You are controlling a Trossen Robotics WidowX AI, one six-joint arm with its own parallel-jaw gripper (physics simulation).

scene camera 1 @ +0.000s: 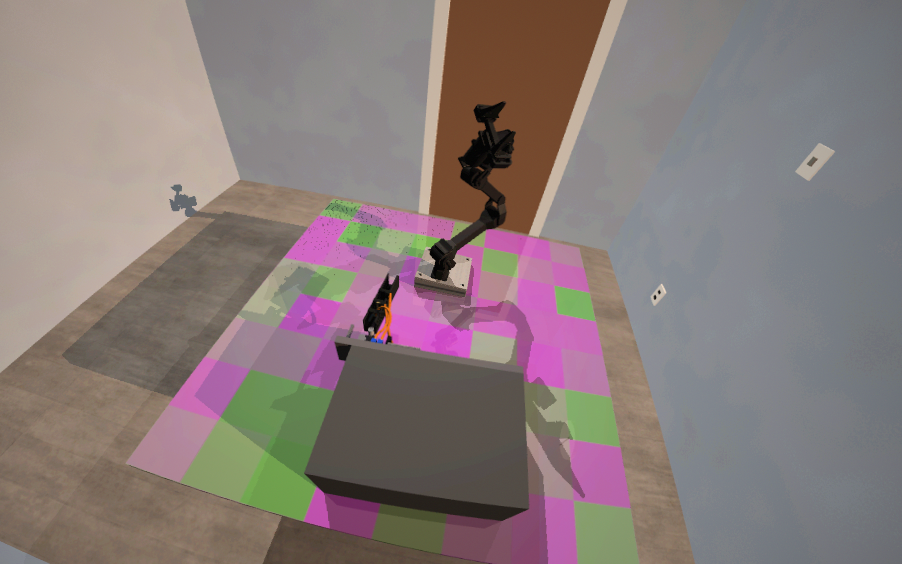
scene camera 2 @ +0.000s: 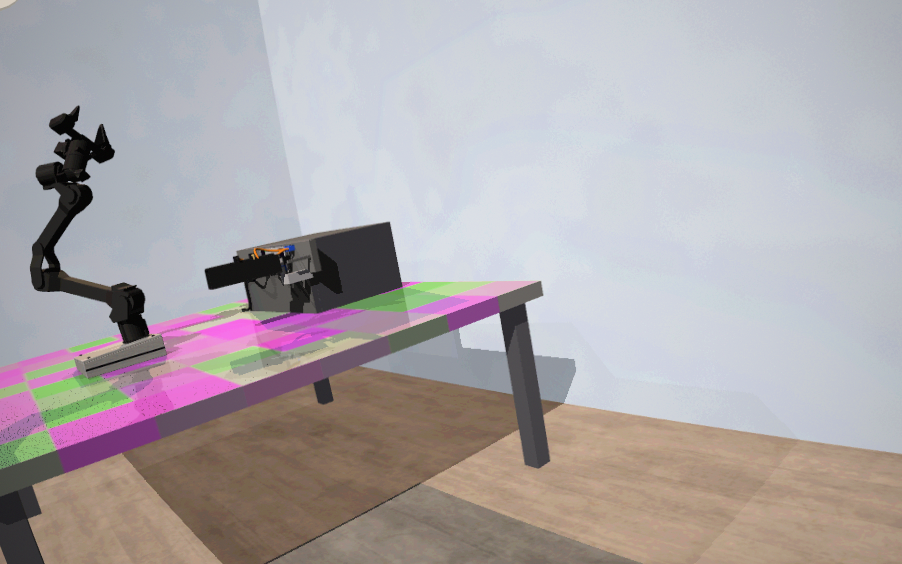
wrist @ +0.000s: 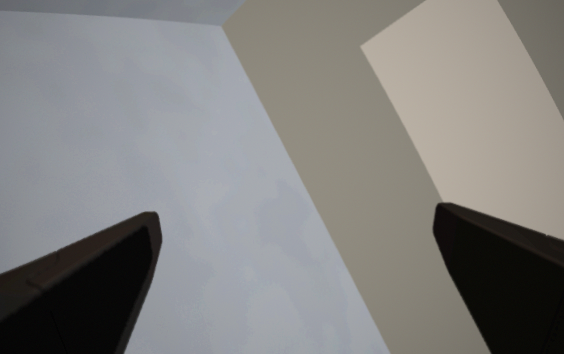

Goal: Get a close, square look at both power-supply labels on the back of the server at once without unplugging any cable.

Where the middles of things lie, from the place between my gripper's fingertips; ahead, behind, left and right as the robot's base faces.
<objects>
I see the bracket (scene camera 2: 239,271) 500 mm below my hand, 270 mm ahead of it and 250 mm to the right of it.
</objects>
